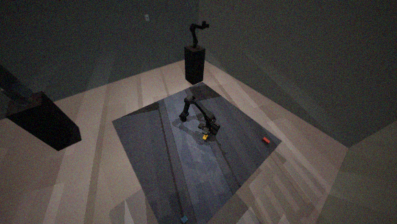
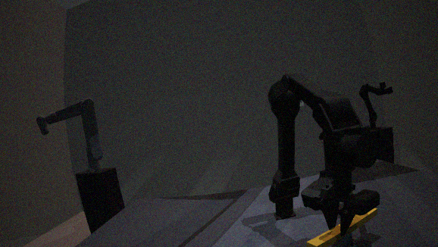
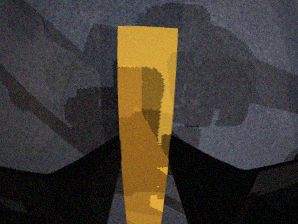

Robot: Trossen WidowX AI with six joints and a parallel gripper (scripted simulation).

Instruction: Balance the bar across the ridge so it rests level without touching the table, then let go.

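Right now the bar is 10 mm behind my gripper tip and 30 mm to the left of it. Also, from my gripper tip: blue block 410 mm ahead, 560 mm to the right, 40 mm below; then red block 410 mm ahead, 440 mm to the left, 40 mm below.
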